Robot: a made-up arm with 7 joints. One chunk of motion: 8 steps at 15 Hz.
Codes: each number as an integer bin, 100 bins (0 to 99) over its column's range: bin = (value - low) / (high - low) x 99, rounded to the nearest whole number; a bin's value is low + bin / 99 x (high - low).
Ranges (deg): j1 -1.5..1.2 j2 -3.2..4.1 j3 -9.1..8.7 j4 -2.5..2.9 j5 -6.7..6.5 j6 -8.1..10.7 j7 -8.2..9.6
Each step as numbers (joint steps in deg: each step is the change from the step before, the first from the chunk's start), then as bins.
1 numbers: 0.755 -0.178 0.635 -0.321 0.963 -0.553 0.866
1 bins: 83 41 54 40 57 40 50
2 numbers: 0.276 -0.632 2.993 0.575 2.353 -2.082 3.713
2 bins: 65 35 67 56 68 32 66
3 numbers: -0.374 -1.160 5.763 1.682 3.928 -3.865 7.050
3 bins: 41 28 83 77 80 22 85
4 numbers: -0.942 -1.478 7.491 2.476 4.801 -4.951 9.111
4 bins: 20 23 92 91 86 17 96
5 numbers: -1.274 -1.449 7.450 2.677 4.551 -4.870 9.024
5 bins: 8 24 92 95 84 17 96
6 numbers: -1.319 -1.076 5.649 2.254 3.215 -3.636 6.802
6 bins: 7 29 82 87 74 24 83
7 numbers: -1.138 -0.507 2.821 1.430 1.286 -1.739 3.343
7 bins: 13 37 66 72 60 33 64
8 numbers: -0.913 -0.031 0.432 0.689 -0.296 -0.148 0.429
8 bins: 22 43 53 58 48 42 48
